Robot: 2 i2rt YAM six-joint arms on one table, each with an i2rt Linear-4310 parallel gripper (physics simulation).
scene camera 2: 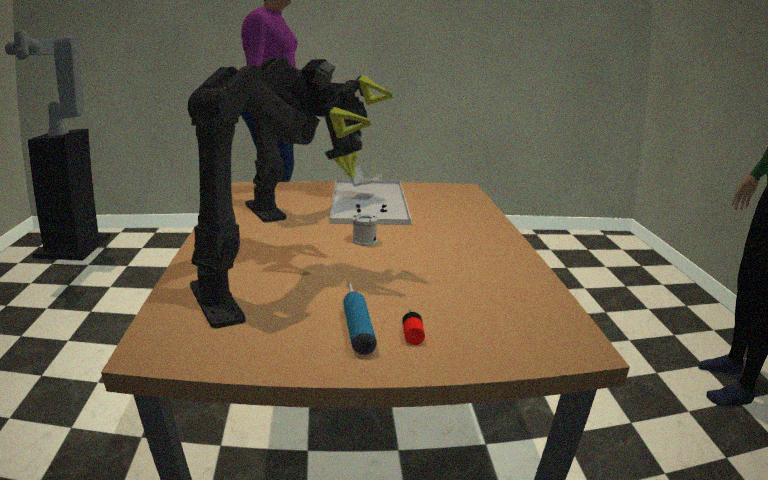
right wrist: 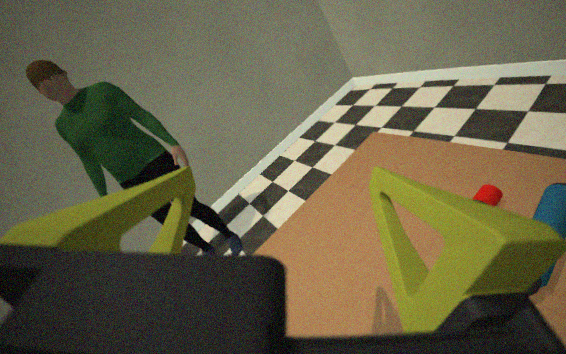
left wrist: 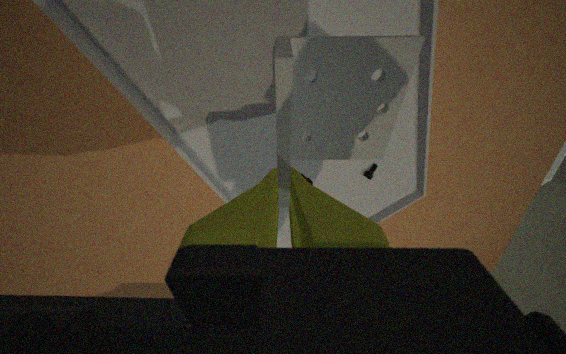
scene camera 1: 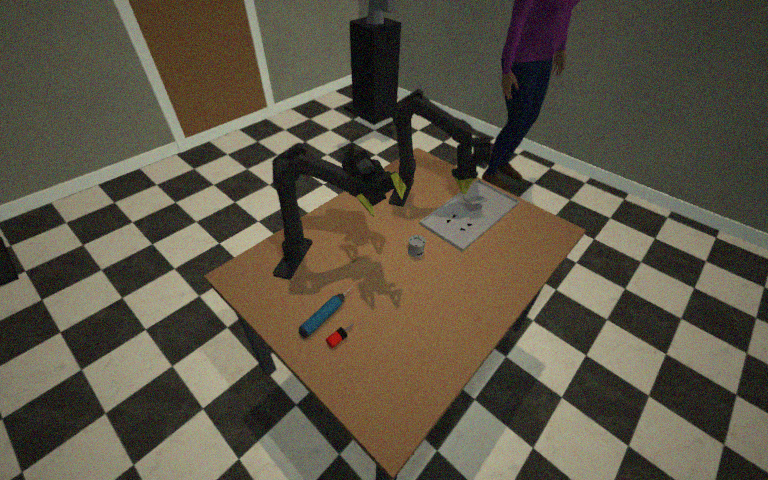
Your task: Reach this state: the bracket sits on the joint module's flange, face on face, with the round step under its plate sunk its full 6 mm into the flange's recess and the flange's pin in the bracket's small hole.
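The grey bracket, an angled plate with small holes, hangs from my left gripper, which is shut on its upright thin wall. It is held a little above the grey tray; it also shows in scene camera 1 and scene camera 2. The joint module, a short grey cylinder, stands on the table in front of the tray, also seen in scene camera 2. My right gripper is open and empty, raised above the table away from both parts.
Small black screws lie on the tray. A blue cylindrical tool and a red-and-black cap lie near the table's front. A person stands beyond the tray side. A black pedestal stands behind the table.
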